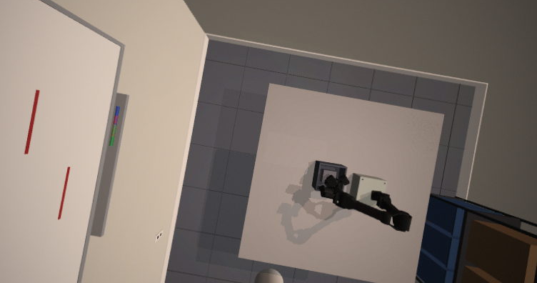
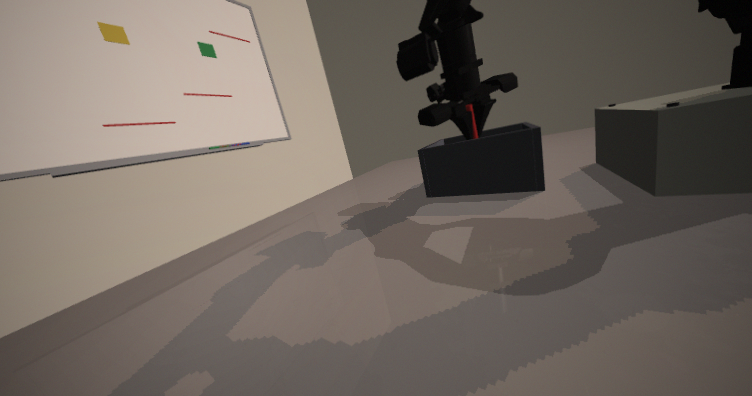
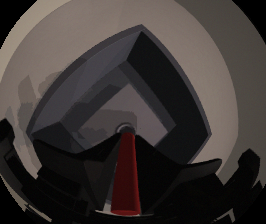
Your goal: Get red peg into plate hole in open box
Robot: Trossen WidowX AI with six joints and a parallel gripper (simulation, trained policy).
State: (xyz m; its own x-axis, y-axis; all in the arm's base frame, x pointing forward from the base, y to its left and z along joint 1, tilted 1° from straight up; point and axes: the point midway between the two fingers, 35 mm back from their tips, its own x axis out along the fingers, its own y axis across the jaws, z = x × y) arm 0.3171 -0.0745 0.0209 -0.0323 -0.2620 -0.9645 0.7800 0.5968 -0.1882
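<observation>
Right now the red peg is 1 cm to the left of my gripper tip and 3 cm above it. Round my gripper tip: dark box: 6 cm below; grey plate: 4 cm below.
</observation>
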